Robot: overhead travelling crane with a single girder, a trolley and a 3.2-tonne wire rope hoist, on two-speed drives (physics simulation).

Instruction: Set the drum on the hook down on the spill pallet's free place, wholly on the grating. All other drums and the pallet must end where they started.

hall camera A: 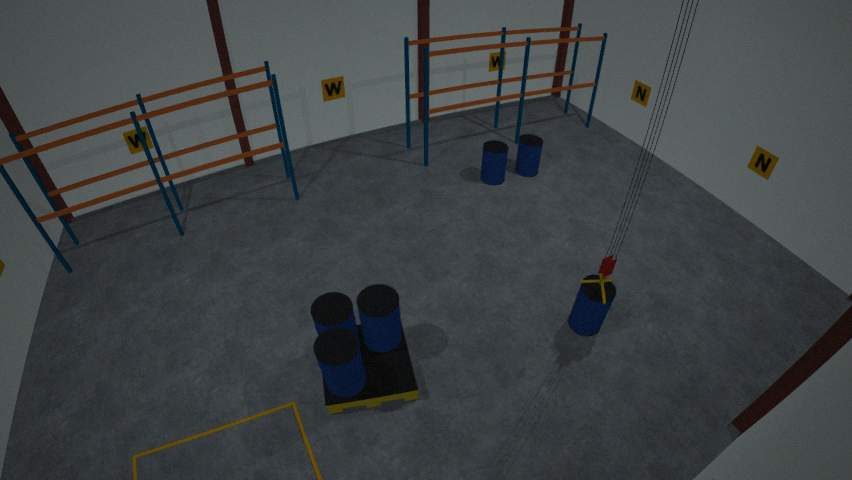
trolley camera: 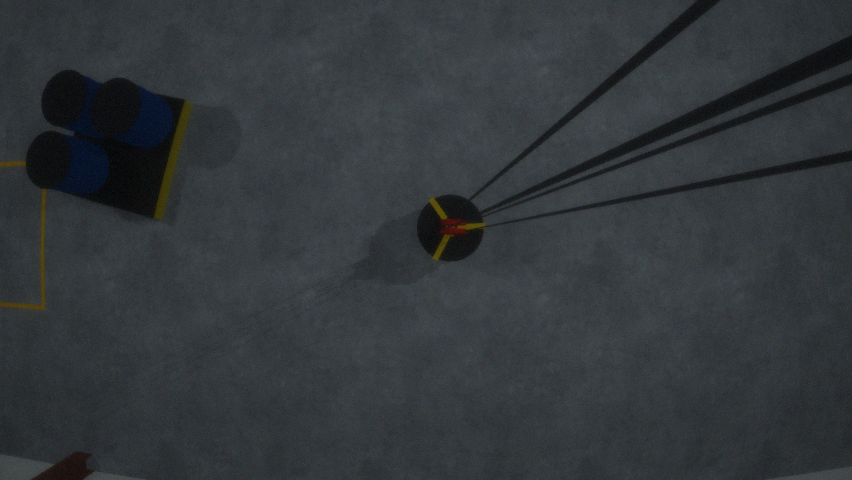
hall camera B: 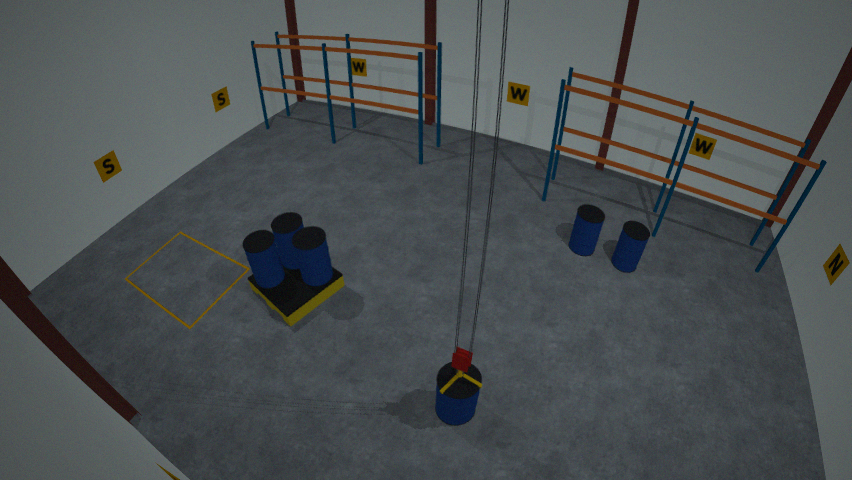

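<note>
The blue drum with a black lid [hall camera A: 590, 313] [hall camera B: 456, 406] [trolley camera: 465, 245] hangs under the red hook block, low over the floor, apart from the pallet. My gripper [hall camera A: 601, 285] [hall camera B: 460, 376] [trolley camera: 451, 227], a yellow three-armed grab, is shut on it at the lid. The spill pallet [hall camera A: 387, 376] [hall camera B: 292, 296] [trolley camera: 134, 178] has black grating and yellow sides. Three blue drums stand on it: one [hall camera A: 342, 372] [hall camera B: 265, 265] [trolley camera: 48, 160], a second [hall camera A: 332, 308] [hall camera B: 287, 223] [trolley camera: 64, 98] and a third [hall camera A: 381, 324] [hall camera B: 314, 259] [trolley camera: 116, 108]. Its fourth corner is bare grating, at the near right in hall camera A.
Two other blue drums, one [hall camera A: 494, 165] [hall camera B: 586, 232] and another [hall camera A: 528, 158] [hall camera B: 630, 249], stand by a rack [hall camera A: 426, 107] [hall camera B: 674, 178]. A second rack [hall camera A: 157, 172] [hall camera B: 420, 107] stands along the W wall. A yellow floor outline [hall camera A: 214, 429] [hall camera B: 214, 250] [trolley camera: 42, 250] lies beside the pallet.
</note>
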